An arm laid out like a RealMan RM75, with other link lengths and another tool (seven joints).
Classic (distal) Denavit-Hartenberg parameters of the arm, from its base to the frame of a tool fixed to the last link. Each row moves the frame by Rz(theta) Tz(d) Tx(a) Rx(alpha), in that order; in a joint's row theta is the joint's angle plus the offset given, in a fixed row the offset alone. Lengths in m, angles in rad.
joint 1: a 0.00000  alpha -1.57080  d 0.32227  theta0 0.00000
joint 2: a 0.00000  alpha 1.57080  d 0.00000  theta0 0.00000
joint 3: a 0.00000  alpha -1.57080  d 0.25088  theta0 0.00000
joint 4: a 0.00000  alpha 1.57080  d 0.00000  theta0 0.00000
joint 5: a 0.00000  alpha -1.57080  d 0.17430  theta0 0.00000
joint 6: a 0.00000  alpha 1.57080  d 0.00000  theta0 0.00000
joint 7: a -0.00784  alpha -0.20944  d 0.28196  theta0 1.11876
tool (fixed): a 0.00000  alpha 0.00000  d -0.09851  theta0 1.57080
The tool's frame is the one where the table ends.
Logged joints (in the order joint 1, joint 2, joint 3, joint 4, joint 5, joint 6, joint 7), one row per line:
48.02, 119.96, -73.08, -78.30, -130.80, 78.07, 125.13
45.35, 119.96, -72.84, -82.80, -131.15, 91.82, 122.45
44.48, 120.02, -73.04, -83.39, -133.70, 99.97, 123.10
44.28, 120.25, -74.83, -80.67, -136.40, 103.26, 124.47
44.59, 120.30, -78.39, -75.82, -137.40, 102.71, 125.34
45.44, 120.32, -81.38, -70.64, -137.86, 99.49, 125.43
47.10, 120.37, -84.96, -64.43, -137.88, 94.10, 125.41
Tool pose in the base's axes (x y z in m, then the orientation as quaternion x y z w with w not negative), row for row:
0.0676, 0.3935, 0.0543, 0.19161, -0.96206, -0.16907, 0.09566
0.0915, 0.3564, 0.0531, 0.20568, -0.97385, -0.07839, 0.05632
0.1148, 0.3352, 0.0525, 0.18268, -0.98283, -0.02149, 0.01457
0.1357, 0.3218, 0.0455, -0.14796, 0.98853, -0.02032, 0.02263
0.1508, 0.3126, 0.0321, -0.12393, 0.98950, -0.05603, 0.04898
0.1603, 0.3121, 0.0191, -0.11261, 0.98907, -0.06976, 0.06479
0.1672, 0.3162, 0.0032, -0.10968, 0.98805, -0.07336, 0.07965
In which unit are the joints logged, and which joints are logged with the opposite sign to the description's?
The joints are logged in degrees. Opposite sign: joint 6.
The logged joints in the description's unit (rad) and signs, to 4 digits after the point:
0.8381, 2.0937, -1.2755, -1.3666, -2.2829, -1.3626, 2.1839
0.7915, 2.0937, -1.2713, -1.4451, -2.2890, -1.6026, 2.1372
0.7763, 2.0947, -1.2748, -1.4554, -2.3335, -1.7448, 2.1485
0.7728, 2.0988, -1.3060, -1.4080, -2.3806, -1.8022, 2.1724
0.7782, 2.0996, -1.3682, -1.3233, -2.3981, -1.7926, 2.1876
0.7931, 2.1000, -1.4203, -1.2329, -2.4061, -1.7364, 2.1892
0.8221, 2.1009, -1.4828, -1.1245, -2.4065, -1.6424, 2.1888

